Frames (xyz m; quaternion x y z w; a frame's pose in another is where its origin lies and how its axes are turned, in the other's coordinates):
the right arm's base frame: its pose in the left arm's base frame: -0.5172 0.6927 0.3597 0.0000 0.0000 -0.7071 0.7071
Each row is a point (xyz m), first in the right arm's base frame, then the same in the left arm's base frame.
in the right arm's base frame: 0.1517 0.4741 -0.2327
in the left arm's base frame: -0.0431 0.5410 0.1270
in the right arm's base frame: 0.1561 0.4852 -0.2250
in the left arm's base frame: -0.0320 0.5366 0.1347
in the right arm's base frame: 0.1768 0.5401 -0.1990
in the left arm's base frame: 0.0229 0.5159 0.1607
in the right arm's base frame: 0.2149 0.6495 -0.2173
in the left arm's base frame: 0.1323 0.4778 0.1424
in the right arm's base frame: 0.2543 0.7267 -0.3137
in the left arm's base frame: 0.2095 0.4384 0.0460
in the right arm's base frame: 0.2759 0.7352 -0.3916
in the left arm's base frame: 0.2180 0.4168 -0.0319
